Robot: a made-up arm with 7 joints. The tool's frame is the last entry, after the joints. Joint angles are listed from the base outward.
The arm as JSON. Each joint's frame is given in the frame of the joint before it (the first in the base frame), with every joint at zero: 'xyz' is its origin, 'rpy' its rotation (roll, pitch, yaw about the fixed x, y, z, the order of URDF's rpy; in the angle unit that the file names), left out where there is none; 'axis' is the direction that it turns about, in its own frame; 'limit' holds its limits. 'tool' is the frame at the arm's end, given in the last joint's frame.
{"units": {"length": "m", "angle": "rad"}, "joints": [
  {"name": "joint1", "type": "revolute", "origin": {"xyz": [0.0, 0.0, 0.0], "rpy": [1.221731, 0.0, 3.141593]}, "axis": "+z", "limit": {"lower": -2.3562, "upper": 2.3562}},
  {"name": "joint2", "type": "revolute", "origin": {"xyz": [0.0, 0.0, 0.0], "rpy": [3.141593, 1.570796, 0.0]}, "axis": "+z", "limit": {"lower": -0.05, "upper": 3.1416}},
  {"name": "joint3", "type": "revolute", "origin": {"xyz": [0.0, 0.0, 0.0], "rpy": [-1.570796, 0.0, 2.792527]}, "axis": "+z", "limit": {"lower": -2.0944, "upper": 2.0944}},
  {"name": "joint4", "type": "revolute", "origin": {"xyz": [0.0, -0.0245, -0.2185], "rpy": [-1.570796, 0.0, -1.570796]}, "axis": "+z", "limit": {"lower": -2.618, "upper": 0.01}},
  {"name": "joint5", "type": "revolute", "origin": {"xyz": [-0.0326, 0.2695, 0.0], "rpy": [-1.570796, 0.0, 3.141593]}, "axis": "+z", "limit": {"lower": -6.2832, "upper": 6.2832}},
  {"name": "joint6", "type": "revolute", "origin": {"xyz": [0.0, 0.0, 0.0], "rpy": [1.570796, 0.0, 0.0]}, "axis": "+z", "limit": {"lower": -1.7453, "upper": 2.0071}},
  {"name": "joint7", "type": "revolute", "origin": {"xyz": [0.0, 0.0, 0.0], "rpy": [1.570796, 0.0, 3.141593]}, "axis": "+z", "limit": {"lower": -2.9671, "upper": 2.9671}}
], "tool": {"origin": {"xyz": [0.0, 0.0, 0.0]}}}
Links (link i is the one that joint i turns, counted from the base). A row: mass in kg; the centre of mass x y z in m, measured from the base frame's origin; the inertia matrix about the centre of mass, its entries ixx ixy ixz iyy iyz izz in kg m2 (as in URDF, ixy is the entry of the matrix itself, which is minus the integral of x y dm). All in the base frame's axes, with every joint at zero. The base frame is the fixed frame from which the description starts. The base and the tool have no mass.
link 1: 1.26; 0.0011 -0.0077 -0.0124; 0.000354 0 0 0.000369 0.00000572 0.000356
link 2: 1.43; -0.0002 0.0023 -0.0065; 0.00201 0 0 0.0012 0 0.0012
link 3: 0.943; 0.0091 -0.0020 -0.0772; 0.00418 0 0.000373 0.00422 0 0.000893
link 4: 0.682; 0.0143 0.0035 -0.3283; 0.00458 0 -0.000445 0.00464 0 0.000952
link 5: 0.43; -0.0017 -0.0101 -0.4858; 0.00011 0 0 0.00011 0 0.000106
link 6: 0.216; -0.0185 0.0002 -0.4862; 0.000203 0 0 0.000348 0 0.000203
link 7: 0.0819; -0.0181 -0.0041 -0.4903; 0.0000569 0 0 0.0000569 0 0.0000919
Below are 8 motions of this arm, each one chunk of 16 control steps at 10 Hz.
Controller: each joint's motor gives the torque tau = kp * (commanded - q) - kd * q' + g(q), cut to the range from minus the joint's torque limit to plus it. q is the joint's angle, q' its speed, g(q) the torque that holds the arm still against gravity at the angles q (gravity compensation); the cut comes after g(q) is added. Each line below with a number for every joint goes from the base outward.
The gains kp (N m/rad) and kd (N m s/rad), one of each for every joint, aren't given. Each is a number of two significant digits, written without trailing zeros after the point. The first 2 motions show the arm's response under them.
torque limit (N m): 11 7.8 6 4.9 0.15 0.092 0.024
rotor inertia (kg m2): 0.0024 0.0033 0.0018 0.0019 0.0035 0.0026 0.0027
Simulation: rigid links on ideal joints. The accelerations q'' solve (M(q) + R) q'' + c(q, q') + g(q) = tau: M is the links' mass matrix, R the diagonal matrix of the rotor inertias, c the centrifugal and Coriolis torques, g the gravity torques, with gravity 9.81 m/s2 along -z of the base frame. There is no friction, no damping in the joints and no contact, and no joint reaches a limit. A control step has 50 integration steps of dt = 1/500 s. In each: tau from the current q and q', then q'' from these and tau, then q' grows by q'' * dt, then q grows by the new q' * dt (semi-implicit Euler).
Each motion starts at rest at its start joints. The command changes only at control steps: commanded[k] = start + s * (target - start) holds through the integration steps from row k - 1 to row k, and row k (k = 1, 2, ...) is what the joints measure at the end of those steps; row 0 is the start. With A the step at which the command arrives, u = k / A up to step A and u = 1 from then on. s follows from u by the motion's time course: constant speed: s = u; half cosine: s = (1 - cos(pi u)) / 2; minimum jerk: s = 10 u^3 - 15 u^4 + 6 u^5; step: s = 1 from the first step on.
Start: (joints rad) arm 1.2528 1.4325 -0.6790 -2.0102 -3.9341 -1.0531 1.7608
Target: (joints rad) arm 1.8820 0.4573 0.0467 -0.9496 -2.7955 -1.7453 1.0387
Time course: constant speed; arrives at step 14
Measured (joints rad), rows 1 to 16:
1: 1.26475 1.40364 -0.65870 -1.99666 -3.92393 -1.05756 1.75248
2: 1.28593 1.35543 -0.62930 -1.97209 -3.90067 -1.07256 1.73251
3: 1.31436 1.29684 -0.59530 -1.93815 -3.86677 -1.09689 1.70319
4: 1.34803 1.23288 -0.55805 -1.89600 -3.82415 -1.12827 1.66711
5: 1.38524 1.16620 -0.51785 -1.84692 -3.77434 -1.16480 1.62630
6: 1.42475 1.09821 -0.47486 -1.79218 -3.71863 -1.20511 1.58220
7: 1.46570 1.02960 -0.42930 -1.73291 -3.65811 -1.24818 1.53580
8: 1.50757 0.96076 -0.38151 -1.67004 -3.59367 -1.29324 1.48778
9: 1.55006 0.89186 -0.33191 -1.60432 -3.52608 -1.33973 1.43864
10: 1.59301 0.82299 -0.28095 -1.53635 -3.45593 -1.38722 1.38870
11: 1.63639 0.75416 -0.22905 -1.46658 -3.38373 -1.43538 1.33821
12: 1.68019 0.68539 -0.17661 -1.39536 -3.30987 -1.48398 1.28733
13: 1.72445 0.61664 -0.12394 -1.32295 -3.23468 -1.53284 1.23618
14: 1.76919 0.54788 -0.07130 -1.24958 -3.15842 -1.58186 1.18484
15: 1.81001 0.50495 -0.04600 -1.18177 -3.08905 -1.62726 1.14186
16: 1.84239 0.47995 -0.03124 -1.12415 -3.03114 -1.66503 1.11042
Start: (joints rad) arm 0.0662 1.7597 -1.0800 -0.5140 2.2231 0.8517 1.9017
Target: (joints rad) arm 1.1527 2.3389 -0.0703 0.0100 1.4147 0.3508 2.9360
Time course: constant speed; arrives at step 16
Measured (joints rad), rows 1 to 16:
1: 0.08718 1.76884 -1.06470 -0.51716 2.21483 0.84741 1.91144
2: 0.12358 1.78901 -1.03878 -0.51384 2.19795 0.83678 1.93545
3: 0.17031 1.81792 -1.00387 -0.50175 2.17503 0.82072 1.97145
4: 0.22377 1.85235 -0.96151 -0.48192 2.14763 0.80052 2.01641
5: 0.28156 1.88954 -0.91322 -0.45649 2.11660 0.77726 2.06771
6: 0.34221 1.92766 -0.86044 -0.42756 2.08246 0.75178 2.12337
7: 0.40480 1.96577 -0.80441 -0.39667 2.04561 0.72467 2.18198
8: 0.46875 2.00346 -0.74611 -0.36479 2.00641 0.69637 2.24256
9: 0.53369 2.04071 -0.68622 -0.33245 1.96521 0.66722 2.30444
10: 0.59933 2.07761 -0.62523 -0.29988 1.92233 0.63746 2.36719
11: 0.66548 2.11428 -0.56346 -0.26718 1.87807 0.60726 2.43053
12: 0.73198 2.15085 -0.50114 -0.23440 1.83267 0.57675 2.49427
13: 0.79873 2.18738 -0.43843 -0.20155 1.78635 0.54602 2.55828
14: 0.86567 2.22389 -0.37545 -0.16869 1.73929 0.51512 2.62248
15: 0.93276 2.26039 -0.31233 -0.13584 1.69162 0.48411 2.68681
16: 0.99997 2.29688 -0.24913 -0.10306 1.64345 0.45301 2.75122
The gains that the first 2 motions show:
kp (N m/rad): 9.3 18 2.5 3.1 0.25 0.11 0.15
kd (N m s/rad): 2.5 3.1 0.83 1.4 0.13 0.042 0.051
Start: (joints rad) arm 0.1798 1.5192 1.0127 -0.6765 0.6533 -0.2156 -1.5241
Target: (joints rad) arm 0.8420 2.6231 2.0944 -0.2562 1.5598 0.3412 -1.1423
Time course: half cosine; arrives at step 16
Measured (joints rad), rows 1 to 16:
1: 0.18209 1.52225 1.01335 -0.67433 0.65423 -0.21470 -1.52337
2: 0.19022 1.53455 1.01806 -0.66715 0.65823 -0.21073 -1.52036
3: 0.20599 1.56127 1.03217 -0.65442 0.66764 -0.20174 -1.51381
4: 0.23005 1.60518 1.06002 -0.63665 0.68444 -0.18680 -1.50302
5: 0.26218 1.66669 1.10401 -0.61461 0.70996 -0.16579 -1.48780
6: 0.30154 1.74428 1.16437 -0.58931 0.74486 -0.13910 -1.46828
7: 0.34685 1.83517 1.23928 -0.56200 0.78912 -0.10736 -1.44485
8: 0.39668 1.93579 1.32549 -0.53413 0.84206 -0.07138 -1.41808
9: 0.44959 2.04213 1.41894 -0.50700 0.90240 -0.03205 -1.38866
10: 0.50417 2.14993 1.51528 -0.48159 0.96830 0.00969 -1.35737
11: 0.55898 2.25492 1.61035 -0.45842 1.03747 0.05290 -1.32512
12: 0.61256 2.35289 1.70034 -0.43755 1.10737 0.09651 -1.29293
13: 0.66328 2.43996 1.78204 -0.41880 1.17537 0.13929 -1.26189
14: 0.70939 2.51263 1.85287 -0.40191 1.23897 0.17981 -1.23322
15: 0.74900 2.56805 1.91081 -0.38680 1.29587 0.21643 -1.20811
16: 0.78027 2.60406 1.95437 -0.37371 1.34414 0.24747 -1.18767

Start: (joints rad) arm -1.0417 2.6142 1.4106 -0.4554 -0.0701 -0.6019 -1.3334
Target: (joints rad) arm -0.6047 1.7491 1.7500 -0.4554 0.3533 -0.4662 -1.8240
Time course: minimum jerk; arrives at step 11
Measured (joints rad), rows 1 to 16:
1: -1.04115 2.61265 1.41160 -0.45656 -0.06960 -0.60200 -1.33398
2: -1.03716 2.60181 1.41779 -0.46331 -0.06617 -0.60263 -1.33814
3: -1.02498 2.57042 1.43258 -0.47739 -0.05649 -0.60396 -1.35049
4: -0.99995 2.50937 1.45634 -0.49582 -0.03822 -0.60512 -1.37482
5: -0.95945 2.41601 1.48642 -0.51270 -0.01087 -0.60441 -1.41242
6: -0.90449 2.29559 1.51846 -0.52189 0.02411 -0.59978 -1.46174
7: -0.84094 2.16011 1.54887 -0.51918 0.06371 -0.58948 -1.51893
8: -0.77868 2.02546 1.57789 -0.50344 0.10409 -0.57274 -1.57878
9: -0.72671 1.90776 1.60837 -0.47712 0.14191 -0.55048 -1.63576
10: -0.68845 1.81952 1.63976 -0.44596 0.17513 -0.52552 -1.68491
11: -0.66255 1.76529 1.66797 -0.41797 0.20313 -0.50176 -1.72339
12: -0.64498 1.73932 1.69047 -0.40108 0.22700 -0.48280 -1.75172
13: -0.63280 1.73176 1.70716 -0.39644 0.24781 -0.47035 -1.77227
14: -0.62425 1.73373 1.71912 -0.40068 0.26600 -0.46395 -1.78720
15: -0.61823 1.73904 1.72759 -0.40955 0.28170 -0.46186 -1.79804
16: -0.61401 1.74426 1.73359 -0.41961 0.29499 -0.46219 -1.80587

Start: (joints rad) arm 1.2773 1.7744 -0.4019 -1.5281 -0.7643 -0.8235 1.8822
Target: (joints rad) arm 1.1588 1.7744 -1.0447 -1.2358 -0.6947 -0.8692 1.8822
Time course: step
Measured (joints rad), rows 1 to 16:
1: 1.21899 1.78219 -0.51104 -1.49002 -0.75384 -0.82781 1.88276
2: 1.19282 1.78283 -0.62878 -1.43876 -0.74442 -0.83500 1.88259
3: 1.18280 1.77891 -0.73870 -1.39502 -0.73627 -0.84270 1.88206
4: 1.18006 1.77423 -0.83179 -1.36092 -0.72870 -0.85054 1.88167
5: 1.17963 1.77092 -0.90457 -1.33469 -0.72194 -0.85771 1.88151
6: 1.17909 1.76951 -0.95750 -1.31419 -0.71626 -0.86347 1.88152
7: 1.17761 1.76961 -0.99342 -1.29782 -0.71174 -0.86748 1.88161
8: 1.17523 1.77056 -1.01615 -1.28460 -0.70826 -0.86982 1.88171
9: 1.17234 1.77178 -1.02952 -1.27393 -0.70563 -0.87088 1.88179
10: 1.16939 1.77291 -1.03677 -1.26541 -0.70363 -0.87107 1.88186
11: 1.16669 1.77378 -1.04035 -1.25868 -0.70208 -0.87080 1.88192
12: 1.16444 1.77436 -1.04195 -1.25343 -0.70085 -0.87034 1.88196
13: 1.16269 1.77468 -1.04259 -1.24937 -0.69985 -0.86988 1.88200
14: 1.16139 1.77482 -1.04285 -1.24626 -0.69901 -0.86950 1.88204
15: 1.16049 1.77484 -1.04302 -1.24387 -0.69830 -0.86924 1.88207
16: 1.15988 1.77480 -1.04321 -1.24205 -0.69770 -0.86907 1.88209

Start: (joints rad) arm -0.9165 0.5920 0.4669 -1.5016 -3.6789 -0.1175 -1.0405
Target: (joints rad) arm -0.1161 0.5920 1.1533 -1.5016 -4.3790 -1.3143 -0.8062
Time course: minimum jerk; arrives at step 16
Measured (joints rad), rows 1 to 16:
1: -0.91614 0.59200 0.46702 -1.50177 -3.67913 -0.11784 -1.04041
2: -0.91345 0.59200 0.46811 -1.50284 -3.68082 -0.12048 -1.03970
3: -0.90507 0.59198 0.47217 -1.50527 -3.68602 -0.12917 -1.03747
4: -0.88734 0.59188 0.48197 -1.50886 -3.69685 -0.14840 -1.03276
5: -0.85730 0.59170 0.50020 -1.51282 -3.71505 -0.18222 -1.02482
6: -0.81334 0.59142 0.52874 -1.51611 -3.74164 -0.23332 -1.01327
7: -0.75556 0.59100 0.56833 -1.51772 -3.77684 -0.30262 -0.99814
8: -0.68567 0.59040 0.61846 -1.51695 -3.82004 -0.38913 -0.97987
9: -0.60686 0.58961 0.67758 -1.51354 -3.86989 -0.49000 -0.95921
10: -0.52334 0.58865 0.74334 -1.50780 -3.92443 -0.60087 -0.93719
11: -0.43992 0.58765 0.81290 -1.50048 -3.98125 -0.71634 -0.91494
12: -0.36142 0.58682 0.88306 -1.49268 -4.03772 -0.83048 -0.89357
13: -0.29212 0.58638 0.95041 -1.48557 -4.09125 -0.93752 -0.87411
14: -0.23521 0.58652 1.01148 -1.48019 -4.13966 -1.03241 -0.85732
15: -0.19221 0.58725 1.06313 -1.47716 -4.18148 -1.11154 -0.84368
16: -0.16250 0.58841 1.10312 -1.47663 -4.21634 -1.17340 -0.83319

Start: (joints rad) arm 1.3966 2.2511 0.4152 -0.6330 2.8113 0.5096 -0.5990
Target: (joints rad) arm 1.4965 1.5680 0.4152 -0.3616 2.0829 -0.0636 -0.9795
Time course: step
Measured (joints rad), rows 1 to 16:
1: 1.38988 2.07299 0.55252 -0.66178 2.70370 0.43427 -0.62902
2: 1.41601 1.86054 0.53907 -0.60053 2.59658 0.31013 -0.70554
3: 1.45244 1.69467 0.47033 -0.52639 2.50596 0.19474 -0.78422
4: 1.48003 1.59267 0.41252 -0.46490 2.42670 0.10918 -0.84705
5: 1.49618 1.54650 0.38344 -0.42084 2.36042 0.05320 -0.89216
6: 1.50316 1.53622 0.37672 -0.39345 2.30706 0.01739 -0.92257
7: 1.50436 1.54259 0.38160 -0.37898 2.26472 -0.00656 -0.94230
8: 1.50287 1.55300 0.39017 -0.37268 2.23101 -0.02339 -0.95486
9: 1.50075 1.56152 0.39829 -0.37045 2.20389 -0.03546 -0.96287
10: 1.49896 1.56665 0.40442 -0.36964 2.18185 -0.04408 -0.96806
11: 1.49779 1.56894 0.40847 -0.36899 2.16382 -0.05014 -0.97154
12: 1.49714 1.56947 0.41091 -0.36812 2.14901 -0.05434 -0.97394
13: 1.49684 1.56920 0.41231 -0.36707 2.13687 -0.05721 -0.97563
14: 1.49672 1.56872 0.41311 -0.36600 2.12691 -0.05917 -0.97683
15: 1.49669 1.56832 0.41361 -0.36503 2.11877 -0.06050 -0.97768
16: 1.49667 1.56807 0.41396 -0.36423 2.11213 -0.06143 -0.97828

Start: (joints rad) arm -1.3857 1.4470 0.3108 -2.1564 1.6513 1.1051 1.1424
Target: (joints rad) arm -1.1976 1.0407 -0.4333 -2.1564 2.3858 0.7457 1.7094
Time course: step
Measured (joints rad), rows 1 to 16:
1: -1.36993 1.29019 0.26154 -2.16820 1.75567 1.07476 1.17807
2: -1.32053 1.17892 0.10363 -2.14876 1.87935 1.00507 1.27810
3: -1.27373 1.11264 -0.06229 -2.12771 1.97676 0.93624 1.39622
4: -1.23851 1.07532 -0.19762 -2.11738 2.05355 0.88076 1.49022
5: -1.21528 1.05549 -0.29500 -2.11626 2.11471 0.83981 1.55775
6: -1.20173 1.04571 -0.35886 -2.12004 2.16406 0.81084 1.60479
7: -1.19499 1.04138 -0.39732 -2.12556 2.20429 0.79076 1.63726
8: -1.19247 1.03980 -0.41853 -2.13115 2.23727 0.77694 1.65963
9: -1.19226 1.03948 -0.42904 -2.13615 2.26437 0.76744 1.67506
10: -1.19308 1.03964 -0.43350 -2.14036 2.28660 0.76088 1.68569
11: -1.19419 1.03993 -0.43487 -2.14380 2.30481 0.75634 1.69303
12: -1.19524 1.04019 -0.43488 -2.14657 2.31971 0.75317 1.69809
13: -1.19607 1.04039 -0.43442 -2.14876 2.33188 0.75096 1.70158
14: -1.19667 1.04052 -0.43393 -2.15048 2.34182 0.74940 1.70399
15: -1.19707 1.04060 -0.43355 -2.15181 2.34993 0.74831 1.70565
16: -1.19733 1.04065 -0.43331 -2.15285 2.35654 0.74754 1.70681

